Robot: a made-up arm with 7 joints.
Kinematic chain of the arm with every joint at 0, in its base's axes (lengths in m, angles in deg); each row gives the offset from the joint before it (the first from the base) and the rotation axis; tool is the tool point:
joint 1: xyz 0 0 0.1 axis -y
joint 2: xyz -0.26 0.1 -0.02 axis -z
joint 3: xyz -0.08 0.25 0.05 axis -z
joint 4: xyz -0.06 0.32 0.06 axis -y
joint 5: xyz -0.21 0 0.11 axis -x
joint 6: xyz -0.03 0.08 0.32 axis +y
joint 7: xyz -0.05 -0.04 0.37 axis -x
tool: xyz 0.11 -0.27 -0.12
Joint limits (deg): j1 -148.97..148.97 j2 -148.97..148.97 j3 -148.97..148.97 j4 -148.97..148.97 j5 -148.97..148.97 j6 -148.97..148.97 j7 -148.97..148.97
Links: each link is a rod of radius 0.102 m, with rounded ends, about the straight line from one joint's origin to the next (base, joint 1, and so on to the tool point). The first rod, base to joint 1, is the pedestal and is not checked.
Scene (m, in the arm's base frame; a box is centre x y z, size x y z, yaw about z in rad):
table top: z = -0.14
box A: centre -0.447 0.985 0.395 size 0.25 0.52 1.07 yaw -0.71
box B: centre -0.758 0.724 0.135 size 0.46 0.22 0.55 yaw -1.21
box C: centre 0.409 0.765 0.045 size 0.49 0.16 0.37 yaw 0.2
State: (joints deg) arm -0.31 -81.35 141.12 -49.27 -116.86 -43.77 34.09
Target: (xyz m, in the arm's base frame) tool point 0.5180 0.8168 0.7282
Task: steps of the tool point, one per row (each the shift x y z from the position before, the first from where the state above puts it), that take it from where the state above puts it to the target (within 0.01 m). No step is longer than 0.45 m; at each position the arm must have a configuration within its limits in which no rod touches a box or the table.
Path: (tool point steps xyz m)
1: -0.0115 -0.2344 0.2503
2: 0.1159 -0.2452 0.1972
3: 0.2165 -0.2148 0.1105
4: 0.2715 -0.1519 0.0071
5: -0.0096 0.1906 0.1770
6: 0.1276 0.2657 0.1269
7: 0.2449 0.2778 0.0070
8: 0.2984 0.2262 -0.1498
9: 0.2705 0.1265 -0.2930

